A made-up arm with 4 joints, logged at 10 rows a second.
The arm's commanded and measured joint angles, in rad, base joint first. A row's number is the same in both.
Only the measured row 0 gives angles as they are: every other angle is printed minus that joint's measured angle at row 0.
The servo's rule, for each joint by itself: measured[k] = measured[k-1] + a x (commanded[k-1-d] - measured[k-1]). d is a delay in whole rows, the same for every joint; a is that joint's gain. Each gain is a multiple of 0.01, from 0.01 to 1. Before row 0 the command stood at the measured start. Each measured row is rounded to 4 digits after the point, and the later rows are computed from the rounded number. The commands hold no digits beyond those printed.
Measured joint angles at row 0:
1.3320, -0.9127, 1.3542, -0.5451
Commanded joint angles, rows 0 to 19:
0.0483, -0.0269, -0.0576, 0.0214
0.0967, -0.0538, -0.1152, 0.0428
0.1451, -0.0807, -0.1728, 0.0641
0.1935, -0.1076, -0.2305, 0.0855
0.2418, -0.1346, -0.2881, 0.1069
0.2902, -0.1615, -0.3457, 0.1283
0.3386, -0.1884, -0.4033, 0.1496
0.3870, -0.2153, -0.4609, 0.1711
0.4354, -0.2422, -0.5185, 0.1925
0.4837, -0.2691, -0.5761, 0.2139
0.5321, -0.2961, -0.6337, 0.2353
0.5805, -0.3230, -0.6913, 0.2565
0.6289, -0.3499, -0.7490, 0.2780
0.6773, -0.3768, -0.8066, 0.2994
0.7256, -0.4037, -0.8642, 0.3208
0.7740, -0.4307, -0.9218, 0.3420
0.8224, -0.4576, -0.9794, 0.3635
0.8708, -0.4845, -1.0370, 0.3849
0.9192, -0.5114, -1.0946, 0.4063
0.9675, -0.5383, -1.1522, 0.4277
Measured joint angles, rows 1 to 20:
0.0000, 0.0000, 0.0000, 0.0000
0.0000, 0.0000, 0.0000, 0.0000
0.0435, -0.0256, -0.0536, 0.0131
0.0914, -0.0524, -0.1109, 0.0312
0.1397, -0.0793, -0.1685, 0.0513
0.1881, -0.1062, -0.2262, 0.0722
0.2364, -0.1332, -0.2838, 0.0934
0.2848, -0.1601, -0.3414, 0.1147
0.3332, -0.1870, -0.3990, 0.1360
0.3816, -0.2139, -0.4566, 0.1574
0.4300, -0.2408, -0.5142, 0.1788
0.4783, -0.2677, -0.5718, 0.2002
0.5267, -0.2947, -0.6294, 0.2216
0.5751, -0.3216, -0.6870, 0.2429
0.6235, -0.3485, -0.7447, 0.2643
0.6719, -0.3754, -0.8023, 0.2857
0.7202, -0.4023, -0.8599, 0.3071
0.7686, -0.4293, -0.9175, 0.3284
0.8170, -0.4562, -0.9751, 0.3498
0.8654, -0.4831, -1.0327, 0.3712
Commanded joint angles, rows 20 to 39:
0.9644, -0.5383, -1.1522, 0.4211
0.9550, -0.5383, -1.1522, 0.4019
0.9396, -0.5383, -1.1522, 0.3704
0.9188, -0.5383, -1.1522, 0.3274
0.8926, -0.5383, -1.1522, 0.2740
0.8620, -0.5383, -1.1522, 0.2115
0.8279, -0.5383, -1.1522, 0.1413
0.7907, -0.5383, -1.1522, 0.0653
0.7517, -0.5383, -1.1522, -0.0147
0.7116, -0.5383, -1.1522, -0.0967
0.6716, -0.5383, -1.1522, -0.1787
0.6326, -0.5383, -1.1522, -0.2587
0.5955, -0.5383, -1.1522, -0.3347
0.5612, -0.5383, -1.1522, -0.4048
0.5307, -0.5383, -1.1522, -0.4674
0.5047, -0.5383, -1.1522, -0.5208
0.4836, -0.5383, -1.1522, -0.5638
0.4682, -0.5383, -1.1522, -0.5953
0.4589, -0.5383, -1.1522, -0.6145
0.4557, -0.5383, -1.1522, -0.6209
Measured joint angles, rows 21 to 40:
0.9138, -0.5100, -1.0903, 0.3926
0.9621, -0.5369, -1.1479, 0.4140
0.9642, -0.5382, -1.1519, 0.4183
0.9559, -0.5383, -1.1522, 0.4083
0.9412, -0.5383, -1.1522, 0.3852
0.9210, -0.5383, -1.1522, 0.3499
0.8954, -0.5383, -1.1522, 0.3036
0.8653, -0.5383, -1.1522, 0.2474
0.8316, -0.5383, -1.1522, 0.1827
0.7948, -0.5383, -1.1522, 0.1111
0.7560, -0.5383, -1.1522, 0.0344
0.7160, -0.5383, -1.1522, -0.0456
0.6760, -0.5383, -1.1522, -0.1268
0.6369, -0.5383, -1.1522, -0.2073
0.5996, -0.5383, -1.1522, -0.2850
0.5650, -0.5383, -1.1522, -0.3581
0.5341, -0.5383, -1.1522, -0.4248
0.5076, -0.5383, -1.1522, -0.4834
0.4860, -0.5383, -1.1522, -0.5324
0.4700, -0.5383, -1.1522, -0.5708

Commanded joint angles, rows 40 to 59:
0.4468, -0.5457, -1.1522, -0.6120
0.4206, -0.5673, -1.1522, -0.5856
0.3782, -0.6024, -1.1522, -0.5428
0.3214, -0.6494, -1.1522, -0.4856
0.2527, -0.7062, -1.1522, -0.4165
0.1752, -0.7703, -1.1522, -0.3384
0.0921, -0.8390, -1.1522, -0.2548
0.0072, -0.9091, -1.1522, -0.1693
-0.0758, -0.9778, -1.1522, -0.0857
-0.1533, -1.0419, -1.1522, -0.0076
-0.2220, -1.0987, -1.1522, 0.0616
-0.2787, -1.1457, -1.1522, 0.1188
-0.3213, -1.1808, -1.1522, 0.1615
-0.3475, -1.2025, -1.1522, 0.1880
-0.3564, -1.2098, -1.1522, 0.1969
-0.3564, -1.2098, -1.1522, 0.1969
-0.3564, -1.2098, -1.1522, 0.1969
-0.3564, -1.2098, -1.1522, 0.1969
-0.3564, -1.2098, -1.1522, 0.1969
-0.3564, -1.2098, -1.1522, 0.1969
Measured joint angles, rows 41 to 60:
0.4600, -0.5383, -1.1522, -0.5975
0.4561, -0.5383, -1.1522, -0.6118
0.4477, -0.5453, -1.1522, -0.6119
0.4233, -0.5662, -1.1522, -0.5959
0.3827, -0.6006, -1.1522, -0.5635
0.3275, -0.6470, -1.1522, -0.5160
0.2602, -0.7032, -1.1522, -0.4553
0.1837, -0.7669, -1.1522, -0.3840
0.1013, -0.8354, -1.1522, -0.3052
0.0166, -0.9054, -1.1522, -0.2223
-0.0666, -0.9742, -1.1522, -0.1390
-0.1446, -1.0385, -1.1522, -0.0588
-0.2143, -1.0957, -1.1522, 0.0146
-0.2723, -1.1432, -1.1522, 0.0782
-0.3164, -1.1789, -1.1522, 0.1290
-0.3444, -1.2013, -1.1522, 0.1650
-0.3552, -1.2094, -1.1522, 0.1845
-0.3563, -1.2098, -1.1522, 0.1921
-0.3564, -1.2098, -1.1522, 0.1950
-0.3564, -1.2098, -1.1522, 0.1962

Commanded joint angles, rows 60 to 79:
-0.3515, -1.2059, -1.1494, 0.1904
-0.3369, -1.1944, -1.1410, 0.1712
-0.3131, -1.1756, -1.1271, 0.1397
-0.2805, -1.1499, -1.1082, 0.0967
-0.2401, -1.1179, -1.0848, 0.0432
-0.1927, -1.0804, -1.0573, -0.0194
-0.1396, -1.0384, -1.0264, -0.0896
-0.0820, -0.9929, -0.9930, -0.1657
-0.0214, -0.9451, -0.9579, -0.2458
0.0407, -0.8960, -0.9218, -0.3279
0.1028, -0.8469, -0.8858, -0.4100
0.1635, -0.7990, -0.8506, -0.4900
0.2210, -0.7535, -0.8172, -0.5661
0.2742, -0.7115, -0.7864, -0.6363
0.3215, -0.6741, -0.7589, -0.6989
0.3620, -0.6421, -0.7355, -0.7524
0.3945, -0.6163, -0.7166, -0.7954
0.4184, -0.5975, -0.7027, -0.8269
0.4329, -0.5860, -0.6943, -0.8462
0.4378, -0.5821, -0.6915, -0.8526
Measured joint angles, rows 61 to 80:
-0.3564, -1.2098, -1.1522, 0.1966
-0.3564, -1.2098, -1.1522, 0.1968
-0.3520, -1.2061, -1.1496, 0.1929
-0.3384, -1.1950, -1.1416, 0.1797
-0.3156, -1.1766, -1.1281, 0.1553
-0.2840, -1.1512, -1.1096, 0.1196
-0.2445, -1.1196, -1.0865, 0.0730
-0.1979, -1.0824, -1.0593, 0.0166
-0.1454, -1.0406, -1.0287, -0.0482
-0.0883, -0.9953, -0.9955, -0.1199
-0.0281, -0.9476, -0.9605, -0.1967
0.0338, -0.8986, -0.9245, -0.2767
0.0959, -0.8495, -0.8885, -0.3580
0.1567, -0.8015, -0.8533, -0.4385
0.2146, -0.7559, -0.8197, -0.5163
0.2682, -0.7137, -0.7887, -0.5895
0.3162, -0.6761, -0.7610, -0.6562
0.3574, -0.6438, -0.7373, -0.7149
0.3908, -0.6177, -0.7180, -0.7640
0.4156, -0.5985, -0.7038, -0.8024

